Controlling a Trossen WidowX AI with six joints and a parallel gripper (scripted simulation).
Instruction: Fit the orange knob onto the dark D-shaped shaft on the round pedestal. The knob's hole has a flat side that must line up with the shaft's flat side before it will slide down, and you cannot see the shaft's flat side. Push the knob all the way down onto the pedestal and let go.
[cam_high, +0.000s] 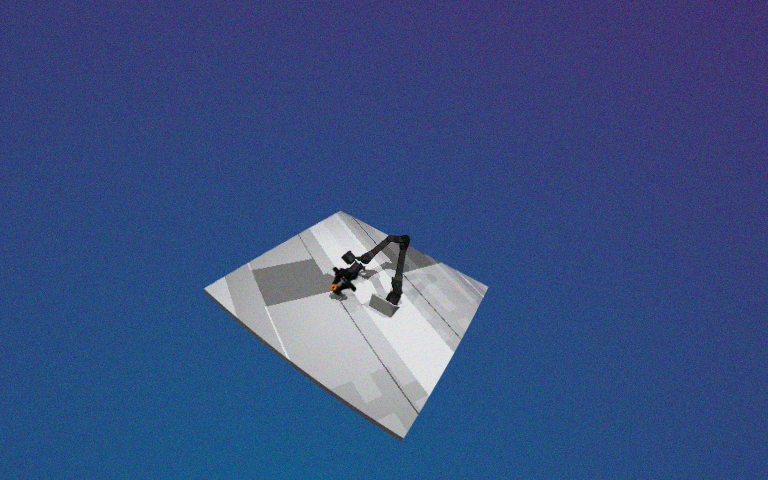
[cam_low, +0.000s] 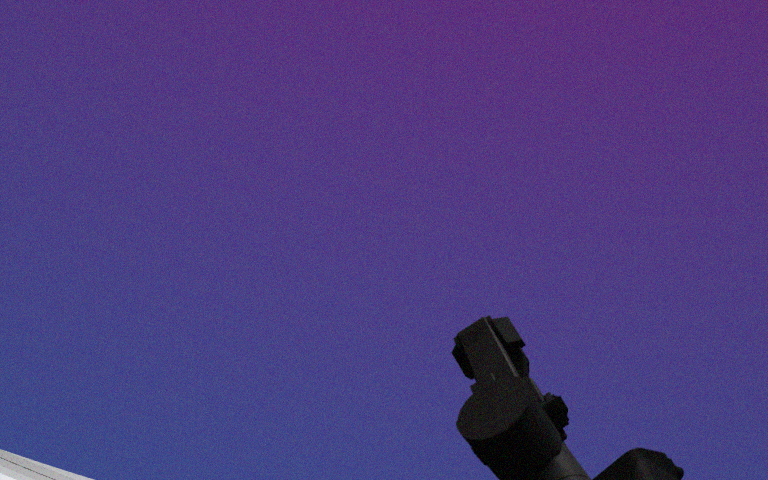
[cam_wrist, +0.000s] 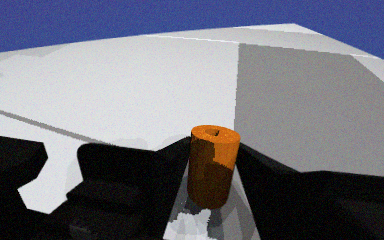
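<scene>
My gripper tip is 2 cm to the left of the orange knob and 1 cm above it. The rest, counted from my gripper tip: dark round pedestal 21 cm to the right, 4 cm ahead, 1 cm below.
</scene>
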